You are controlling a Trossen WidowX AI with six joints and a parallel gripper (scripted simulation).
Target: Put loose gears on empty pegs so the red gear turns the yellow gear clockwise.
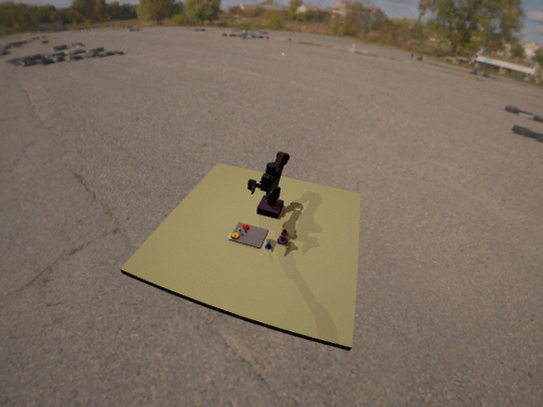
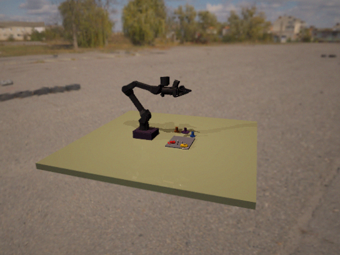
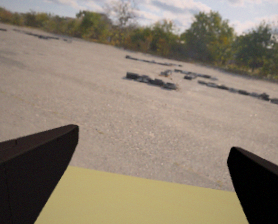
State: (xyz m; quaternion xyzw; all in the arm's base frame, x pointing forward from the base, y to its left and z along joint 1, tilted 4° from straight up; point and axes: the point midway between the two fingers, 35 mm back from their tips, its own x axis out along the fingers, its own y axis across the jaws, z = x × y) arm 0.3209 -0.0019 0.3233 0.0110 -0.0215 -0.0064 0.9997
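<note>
Right now the purple gear is 350 mm below my gripper tip, 150 mm to the left of it and 70 mm behind it. From my gripper tip the other things lie so: blue gear: 350 mm below, 80 mm to the left, 10 mm ahead; then yellow gear: 350 mm below, 140 mm to the right; then red gear: 350 mm below, 110 mm to the right, 90 mm behind.
</note>
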